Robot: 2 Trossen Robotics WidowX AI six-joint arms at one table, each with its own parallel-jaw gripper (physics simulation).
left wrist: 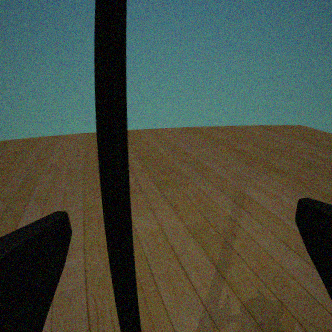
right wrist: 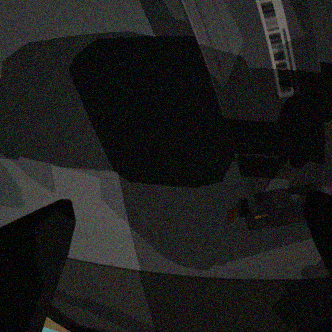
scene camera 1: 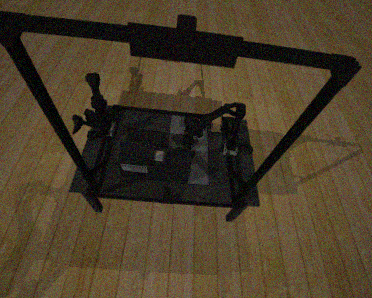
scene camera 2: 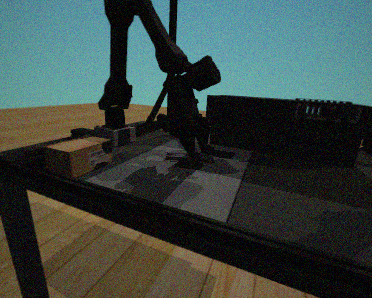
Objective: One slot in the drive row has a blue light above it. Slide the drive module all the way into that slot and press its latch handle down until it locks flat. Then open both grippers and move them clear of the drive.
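Places are measured from the left arm's base along level axes (x down, y ahead, z right), in metres.
Pixels of known places: left gripper, fingertip midpoint: [left wrist: 185, 218] [scene camera 1: 81, 137]; right gripper, fingertip midpoint: [right wrist: 192, 208] [scene camera 1: 185, 136] [scene camera 2: 198, 155]; right arm's base at its link origin: [scene camera 1: 231, 146] [scene camera 2: 115, 126].
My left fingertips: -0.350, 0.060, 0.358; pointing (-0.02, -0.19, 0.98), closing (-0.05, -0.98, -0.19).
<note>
Ahead of a thing's pixels: the offset from my left fingertips to its middle, as dx, dy, dz. "spot": to the spot under its first point. Level surfaces: height alone.
The dark drive module @(spot: +0.410, +0.497, -0.372) [right wrist: 275, 207] lies on the grey surface at the right of the right wrist view, near the right fingertip, with an orange mark and a small red part at its left end. The dark drive chassis @(+0.334, +0.350, -0.110) [scene camera 1: 170, 169] [scene camera 2: 280, 132] stands beside the grey mat; its lit slot and blue light cannot be made out. My right gripper [right wrist: 192, 208] [scene camera 2: 194, 159] is open and empty, pointing down low over the mat. My left gripper [left wrist: 185, 218] [scene camera 1: 77, 124] is open and empty, at the left, away from the chassis. Deep shade hides the latch handle's angle.
A cardboard box @(+0.392, +0.741, -0.583) [scene camera 2: 75, 157] stands on the table near the right arm's base. A pale slotted strip @(spot: +0.301, +0.229, -0.034) [scene camera 1: 134, 168] [scene camera 2: 314, 111] shows on the chassis. The grey mat @(dx +0.420) [scene camera 1: 199, 175] [scene camera 2: 210, 197] lies beside the chassis. A black frame post [left wrist: 112, 150] crosses the left wrist view.
</note>
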